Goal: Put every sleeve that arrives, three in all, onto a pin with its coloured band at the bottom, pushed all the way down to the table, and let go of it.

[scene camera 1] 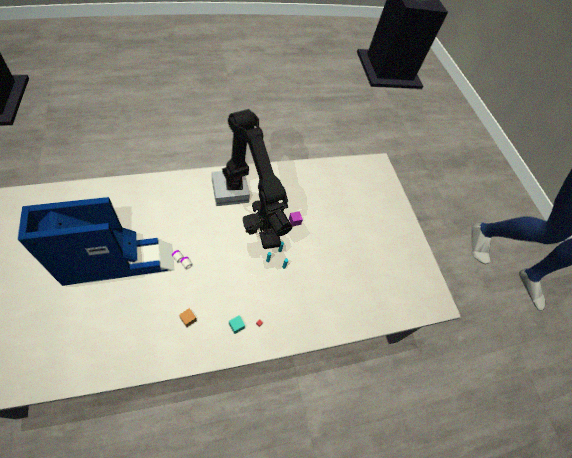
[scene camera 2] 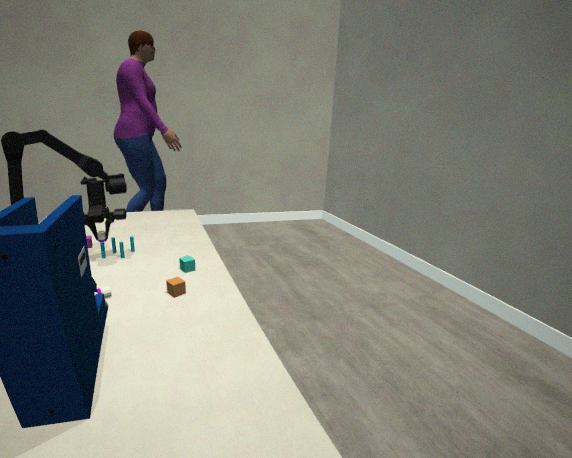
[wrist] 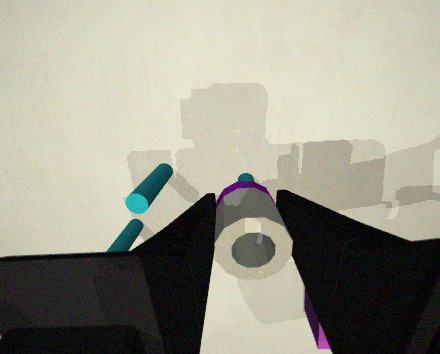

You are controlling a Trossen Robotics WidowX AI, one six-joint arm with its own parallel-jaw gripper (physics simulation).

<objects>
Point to a blue feeder box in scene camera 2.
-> At 58, 336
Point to a blue feeder box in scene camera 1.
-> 80, 241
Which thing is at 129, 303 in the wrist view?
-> My gripper.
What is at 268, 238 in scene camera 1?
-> My gripper.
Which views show my gripper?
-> Scene camera 1, scene camera 2 and the wrist view: all of them.
</objects>
